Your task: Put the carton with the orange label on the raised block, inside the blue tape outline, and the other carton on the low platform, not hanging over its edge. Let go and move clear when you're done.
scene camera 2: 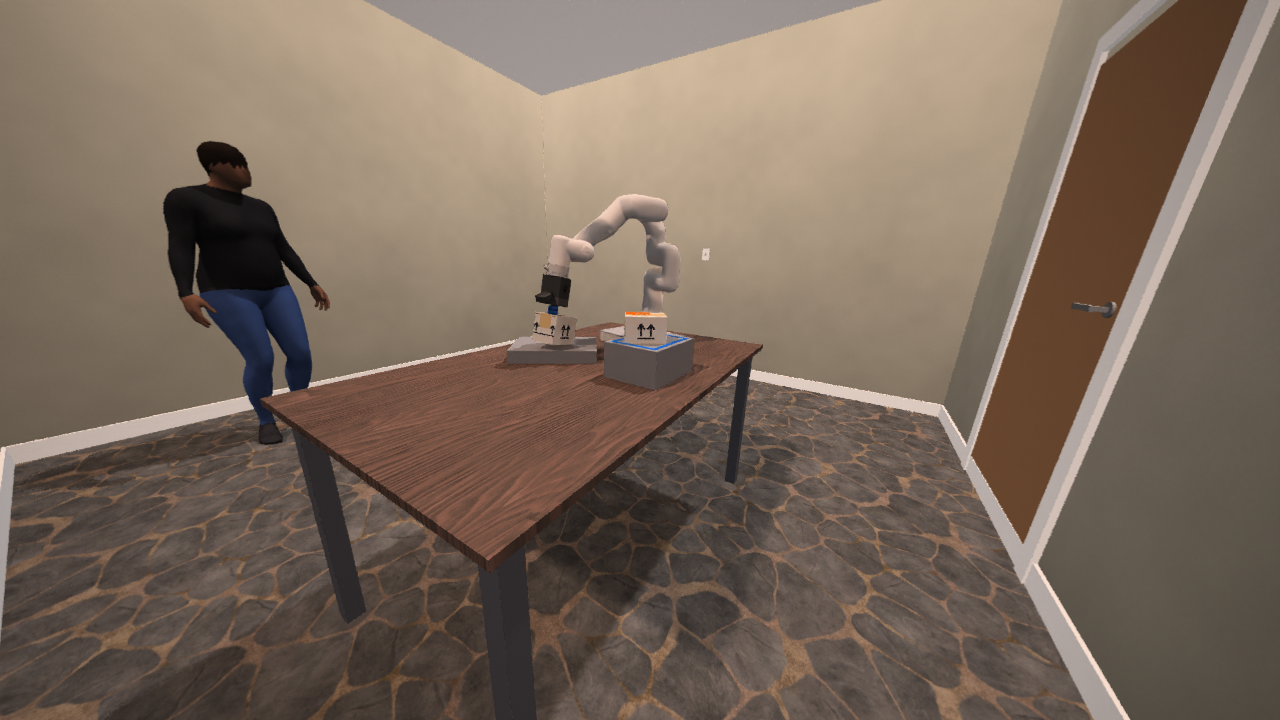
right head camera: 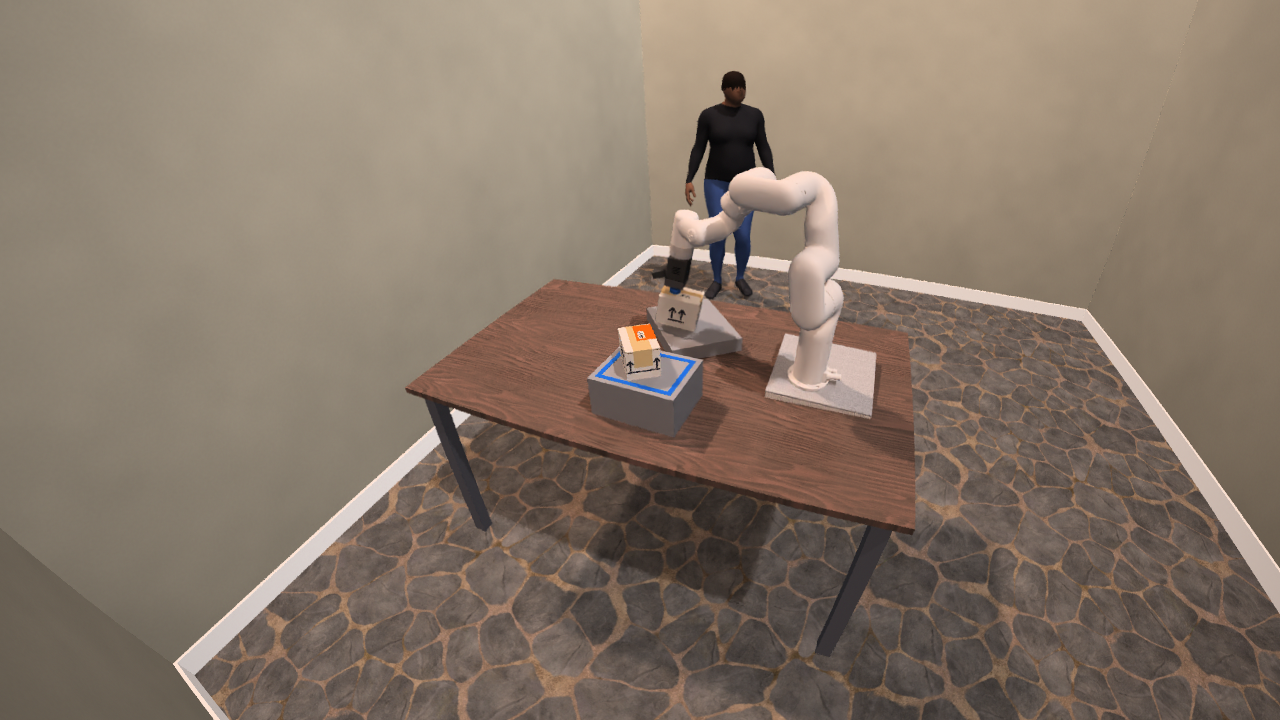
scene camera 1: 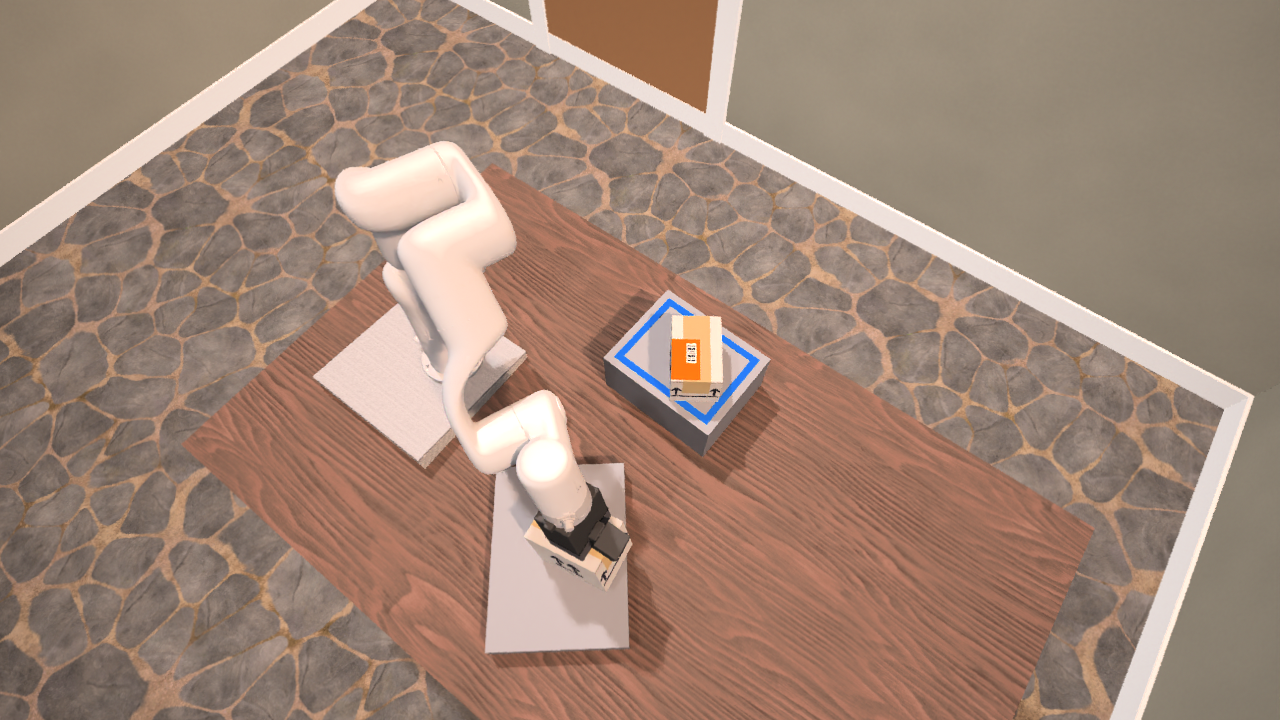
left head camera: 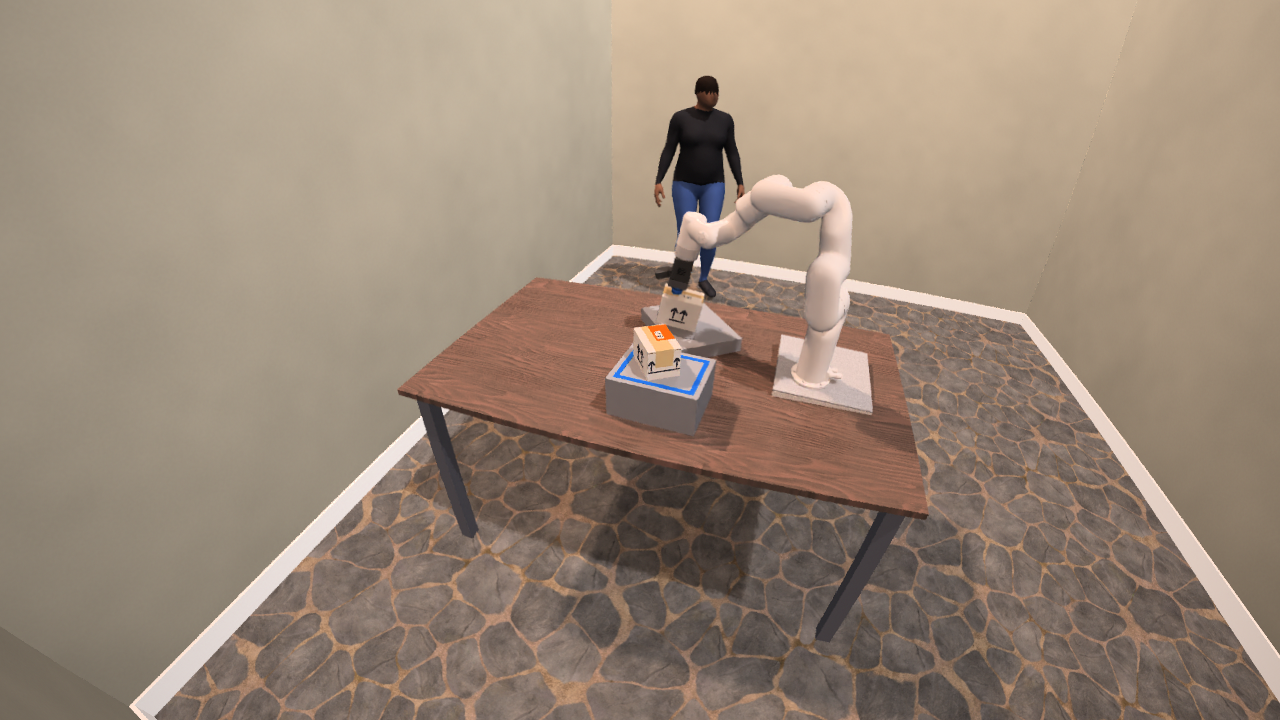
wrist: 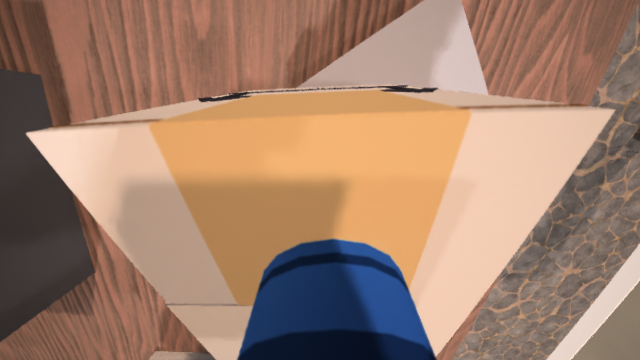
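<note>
The carton with the orange label [left head camera: 662, 355] [right head camera: 641, 355] [scene camera 1: 708, 358] [scene camera 2: 645, 329] stands on the raised block [left head camera: 653, 409] [right head camera: 637, 407] [scene camera 2: 629, 365]. It hides part of the blue tape outline [scene camera 1: 643, 328]; I cannot tell if its base is wholly inside. My gripper's blue suction cup [left head camera: 677, 290] [right head camera: 675, 291] [scene camera 2: 553, 310] [wrist: 335, 285] is on top of the other carton [left head camera: 680, 317] [right head camera: 678, 315] [scene camera 2: 554, 331] [wrist: 310, 150] and holds it, slightly tilted, at the low platform [left head camera: 723, 340] [scene camera 1: 546, 622] [scene camera 2: 550, 356]. Any gap beneath is too small to tell. From above, its corner reaches the platform's edge.
The arm's base plate [left head camera: 854, 385] [scene camera 1: 375, 385] stands on the wooden table [left head camera: 537, 385] [scene camera 1: 850, 537], beside the platform and the block. A person [left head camera: 702, 147] [right head camera: 731, 143] [scene camera 2: 237, 237] stands beyond the table. A door [scene camera 2: 1092, 268] is in the wall.
</note>
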